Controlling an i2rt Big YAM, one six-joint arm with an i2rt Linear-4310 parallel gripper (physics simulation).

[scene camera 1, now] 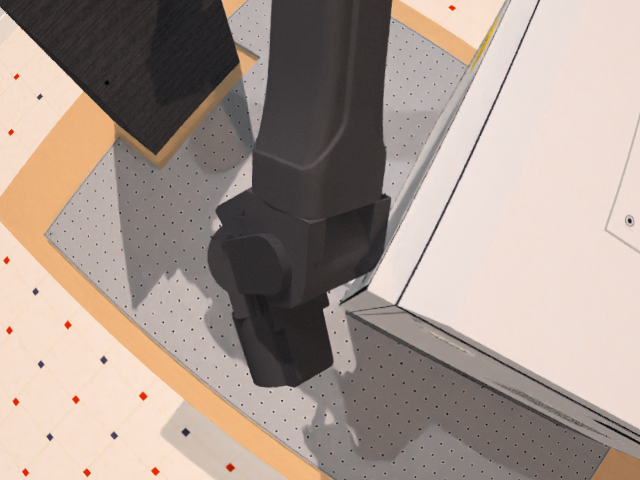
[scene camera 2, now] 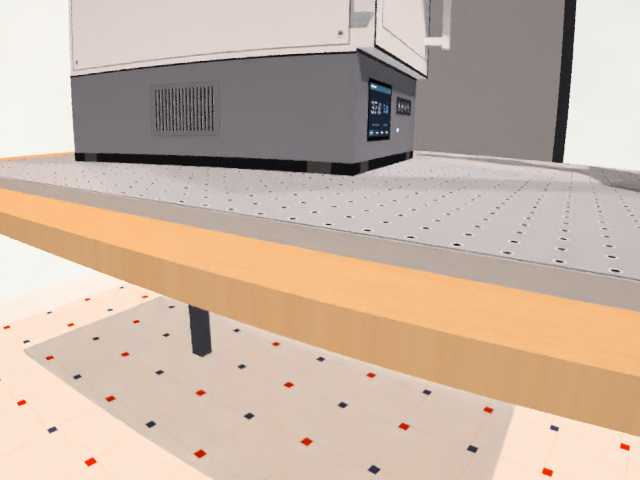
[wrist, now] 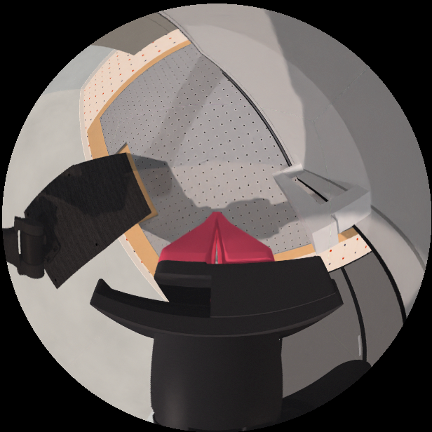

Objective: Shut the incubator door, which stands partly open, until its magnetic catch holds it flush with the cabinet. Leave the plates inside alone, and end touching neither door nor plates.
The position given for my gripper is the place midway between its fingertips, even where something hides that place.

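Note:
An incubator door (scene camera 1: 421, 201) is visible, and the wrist view shows the door (wrist: 341, 144) too. My gripper (wrist: 216, 217) is in sight.

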